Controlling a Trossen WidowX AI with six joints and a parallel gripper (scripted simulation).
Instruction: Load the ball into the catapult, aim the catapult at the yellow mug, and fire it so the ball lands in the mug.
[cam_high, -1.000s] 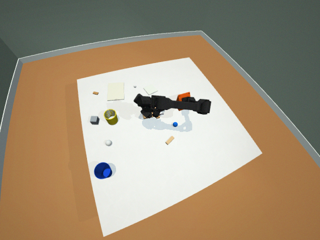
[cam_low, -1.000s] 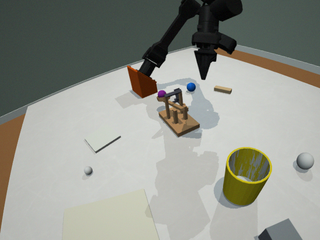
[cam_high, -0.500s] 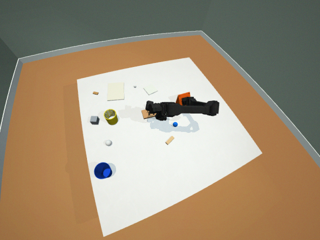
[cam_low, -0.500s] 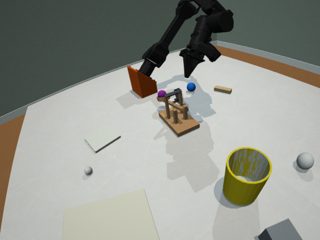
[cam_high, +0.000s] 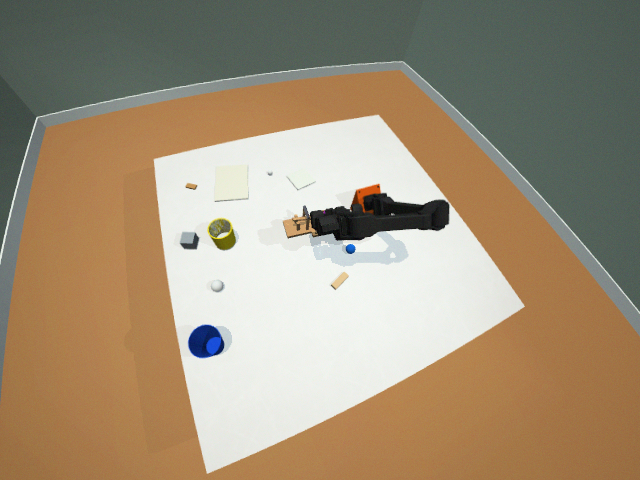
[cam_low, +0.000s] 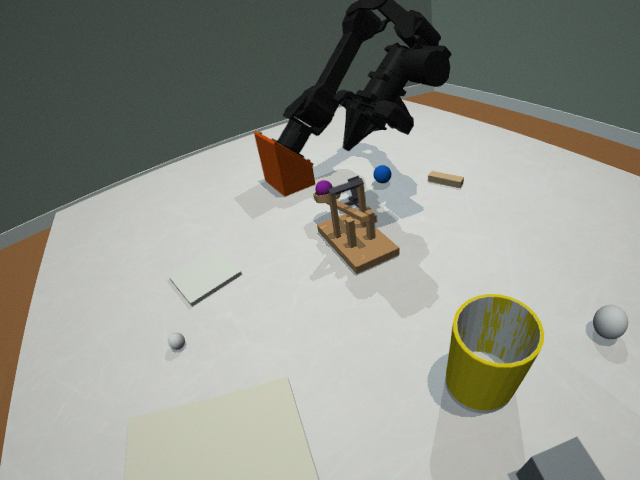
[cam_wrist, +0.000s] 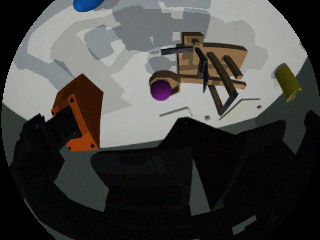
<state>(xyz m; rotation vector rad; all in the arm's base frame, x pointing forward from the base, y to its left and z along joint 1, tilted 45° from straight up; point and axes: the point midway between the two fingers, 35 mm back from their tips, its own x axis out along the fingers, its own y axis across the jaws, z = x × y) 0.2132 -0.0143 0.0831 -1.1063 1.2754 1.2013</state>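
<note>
Now: the purple ball 2 cm behind my gripper tip, 4 cm to the right of it and 7 cm below it. The rest, counted from my gripper tip: wooden catapult (5 cm ahead, 3 cm to the right, 8 cm below); then blue ball (6 cm behind, 12 cm to the left, 11 cm below); then wooden block (4 cm ahead, 22 cm to the left, 12 cm below).
</note>
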